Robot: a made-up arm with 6 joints.
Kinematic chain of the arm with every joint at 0, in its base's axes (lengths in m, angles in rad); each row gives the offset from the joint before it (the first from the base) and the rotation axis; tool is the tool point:
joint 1: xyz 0 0 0.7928 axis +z
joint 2: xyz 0.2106 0 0 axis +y
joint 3: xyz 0 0 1.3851 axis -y
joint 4: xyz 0 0 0.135 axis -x
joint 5: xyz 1.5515 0 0 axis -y
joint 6: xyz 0.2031 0 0 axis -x
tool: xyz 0 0 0
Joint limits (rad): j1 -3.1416..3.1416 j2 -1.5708..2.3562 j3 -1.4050..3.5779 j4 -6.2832..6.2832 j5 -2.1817..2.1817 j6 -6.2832..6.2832
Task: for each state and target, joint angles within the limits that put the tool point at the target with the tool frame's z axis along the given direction. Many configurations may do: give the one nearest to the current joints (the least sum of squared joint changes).
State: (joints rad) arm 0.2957 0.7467 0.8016 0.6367 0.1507 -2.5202
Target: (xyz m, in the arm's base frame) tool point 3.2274 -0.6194 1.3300 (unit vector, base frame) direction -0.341 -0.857 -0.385
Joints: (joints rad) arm -0.1814 1.2863 1.3144 0.6497 -0.2217 -2.6287
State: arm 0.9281 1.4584 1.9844 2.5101 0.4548 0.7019
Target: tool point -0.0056 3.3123 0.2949 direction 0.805 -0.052 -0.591
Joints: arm 1.5734 1.7862 1.5788 3.0334 -0.1369 1.0427
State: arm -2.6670 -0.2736 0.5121 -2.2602 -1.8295 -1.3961
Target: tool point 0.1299 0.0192 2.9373 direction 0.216 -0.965 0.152
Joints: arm -2.5766 -0.9197 -0.0941 -2.8584 -1.9200 -1.2026
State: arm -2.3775 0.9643 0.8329 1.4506 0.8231 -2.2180
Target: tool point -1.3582 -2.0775 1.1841 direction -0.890 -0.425 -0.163
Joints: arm -2.2230 0.6132 0.0413 1.3750 1.1448 -2.7090
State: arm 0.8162 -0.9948 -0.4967 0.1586 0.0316 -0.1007
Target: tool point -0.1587 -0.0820 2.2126 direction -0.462 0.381 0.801
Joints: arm 0.2873 -1.5688 -0.6413 0.3794 -0.4640 0.1848
